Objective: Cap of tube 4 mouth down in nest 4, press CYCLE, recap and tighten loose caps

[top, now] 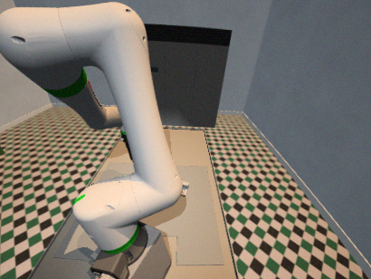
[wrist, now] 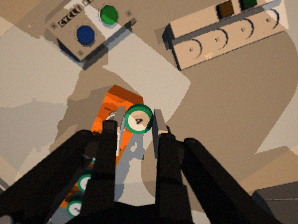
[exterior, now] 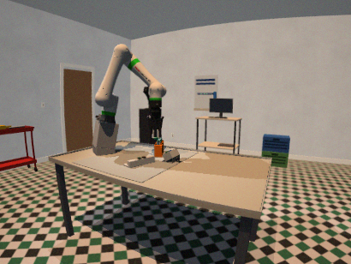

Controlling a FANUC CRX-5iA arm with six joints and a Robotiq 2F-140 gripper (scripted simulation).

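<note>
Right now my hand is 13 cm short of the blue key CYCLE, 2 cm to the right of it and 12 cm above it. Also, from my hand: green key READY (14 cm ahead, 2 cm to the right, 12 cm below); then key box (15 cm ahead, 1 cm to the left, 13 cm below).
</note>
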